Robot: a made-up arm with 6 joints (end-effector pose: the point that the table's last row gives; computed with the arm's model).
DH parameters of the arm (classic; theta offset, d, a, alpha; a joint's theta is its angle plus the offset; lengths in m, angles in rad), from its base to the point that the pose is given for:
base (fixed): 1.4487 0 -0.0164 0
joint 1: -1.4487 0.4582 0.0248 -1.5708
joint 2: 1.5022 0 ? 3.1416
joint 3: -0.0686 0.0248 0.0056 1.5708
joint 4: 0 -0.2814 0.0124 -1.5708
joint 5: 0 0.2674 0.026 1.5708
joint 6: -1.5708 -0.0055 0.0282 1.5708
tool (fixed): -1.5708 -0.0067 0 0
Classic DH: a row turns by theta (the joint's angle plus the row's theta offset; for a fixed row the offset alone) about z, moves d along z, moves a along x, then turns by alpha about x.
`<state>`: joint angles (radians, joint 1 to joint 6).
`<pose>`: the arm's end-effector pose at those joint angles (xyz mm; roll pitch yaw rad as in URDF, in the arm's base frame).
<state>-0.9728 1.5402 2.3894 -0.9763 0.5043 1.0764</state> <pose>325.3 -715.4 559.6 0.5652 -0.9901 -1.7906</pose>
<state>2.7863 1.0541 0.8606 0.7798 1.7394 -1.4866</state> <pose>-506.3 398.7 761.7 0.0205 -0.8040 -1.8830</pose>
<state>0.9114 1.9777 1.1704 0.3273 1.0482 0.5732</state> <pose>581.2 297.0 140.6 -0.8024 -0.2083 1.2001</pose>
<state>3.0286 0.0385 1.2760 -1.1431 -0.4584 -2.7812</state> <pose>-357.5 149.1 975.5 -2.9980 -0.9065 -2.5429</pose>
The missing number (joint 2, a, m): -0.3428
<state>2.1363 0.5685 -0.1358 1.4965 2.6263 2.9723</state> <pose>-292.0 507.0 793.8 2.0813 -0.6327 -1.6606</pose>
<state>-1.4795 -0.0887 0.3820 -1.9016 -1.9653 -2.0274</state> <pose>110.1 -346.6 693.9 3.0370 -0.0931 0.5926</pose>
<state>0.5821 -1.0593 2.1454 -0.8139 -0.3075 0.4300</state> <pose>-395.9 -457.7 809.2 -2.7481 -0.1479 -2.7838</pose>
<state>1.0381 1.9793 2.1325 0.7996 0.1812 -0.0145</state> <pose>502.7 401.8 522.7 -0.8140 -0.2778 1.1729</pose>
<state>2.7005 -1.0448 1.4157 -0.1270 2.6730 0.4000</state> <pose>572.5 11.6 802.3 -0.6394 1.1428 2.5622</pose>
